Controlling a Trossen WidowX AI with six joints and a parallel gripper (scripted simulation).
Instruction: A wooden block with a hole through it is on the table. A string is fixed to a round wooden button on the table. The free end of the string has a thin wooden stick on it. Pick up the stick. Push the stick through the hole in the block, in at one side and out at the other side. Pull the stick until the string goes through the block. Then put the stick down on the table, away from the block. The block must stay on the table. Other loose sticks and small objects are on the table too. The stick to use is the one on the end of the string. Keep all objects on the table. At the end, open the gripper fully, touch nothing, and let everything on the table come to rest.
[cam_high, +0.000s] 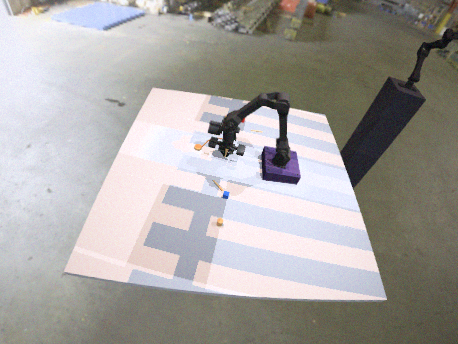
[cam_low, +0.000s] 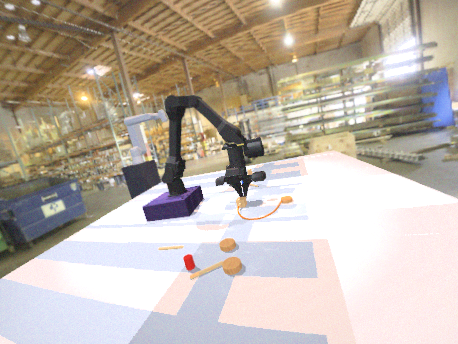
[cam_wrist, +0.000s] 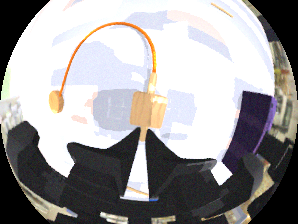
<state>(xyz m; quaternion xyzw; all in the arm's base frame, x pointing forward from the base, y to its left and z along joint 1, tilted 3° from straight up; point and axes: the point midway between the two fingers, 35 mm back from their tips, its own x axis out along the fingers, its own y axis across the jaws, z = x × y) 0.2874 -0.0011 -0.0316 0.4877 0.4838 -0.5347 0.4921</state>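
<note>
The wooden block is 30 mm to the right of my gripper tip and 10 mm above it. From my gripper tip the other things lie so: red peg: 40 mm behind, 350 mm to the right, 10 mm above; then blue cube: 50 mm behind, 250 mm to the left; then round wooden button: 160 mm ahead, 20 mm to the right.
</note>
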